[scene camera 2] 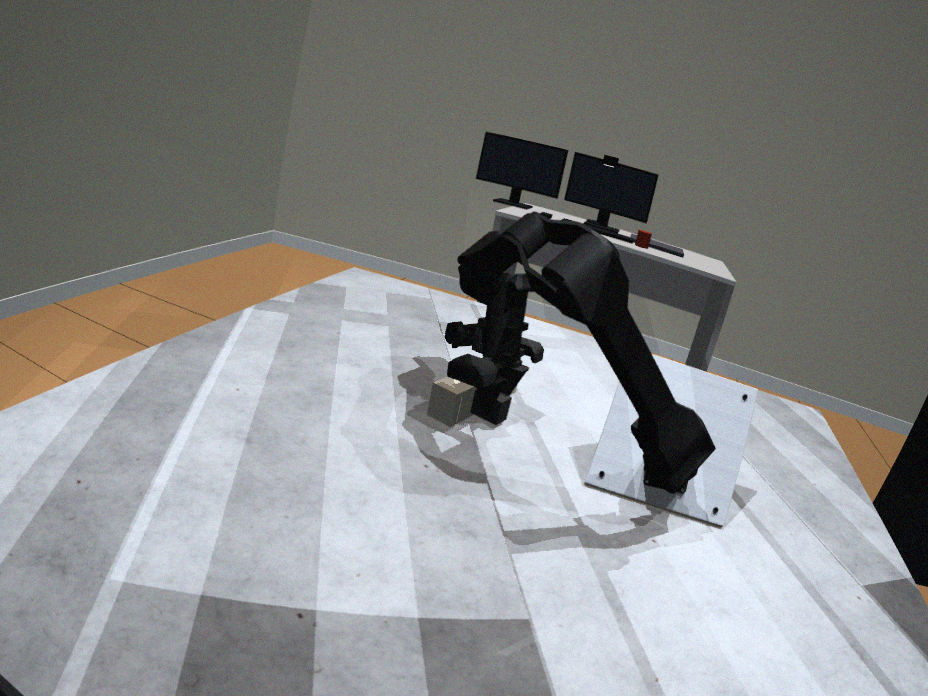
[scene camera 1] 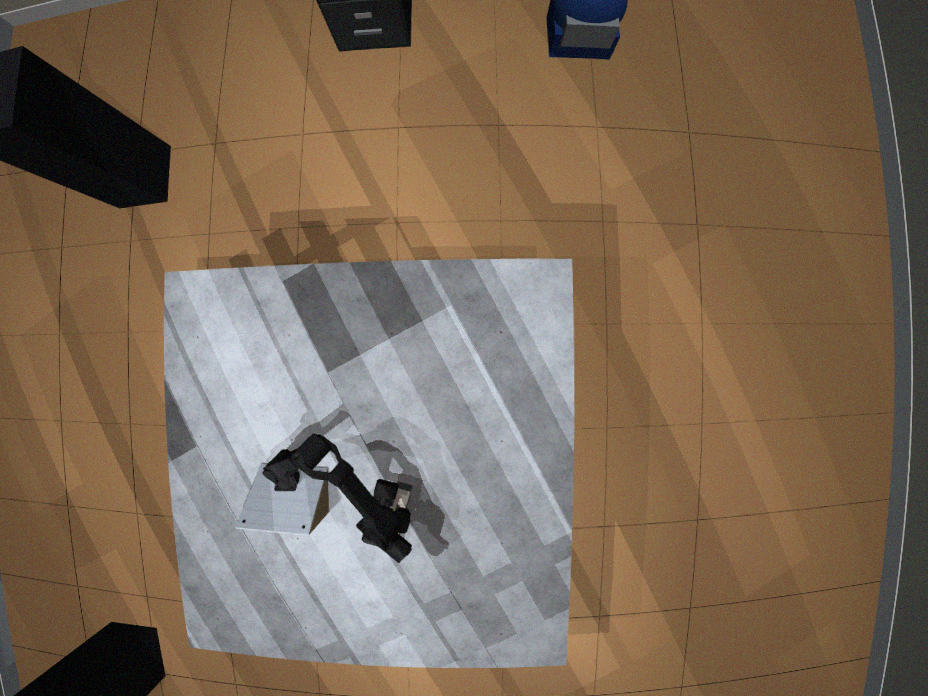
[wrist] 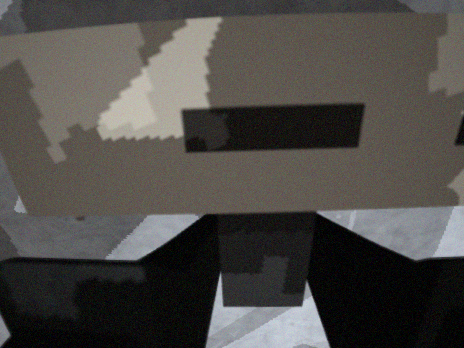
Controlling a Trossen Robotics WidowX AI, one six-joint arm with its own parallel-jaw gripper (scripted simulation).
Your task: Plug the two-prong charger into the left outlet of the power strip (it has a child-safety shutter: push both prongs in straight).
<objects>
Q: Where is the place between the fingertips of my gripper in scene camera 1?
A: At 383,501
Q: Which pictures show my gripper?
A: Scene camera 2, scene camera 1 and the wrist view: all of them.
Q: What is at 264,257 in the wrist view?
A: A two-prong charger.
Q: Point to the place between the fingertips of my gripper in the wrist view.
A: At 258,216
</objects>
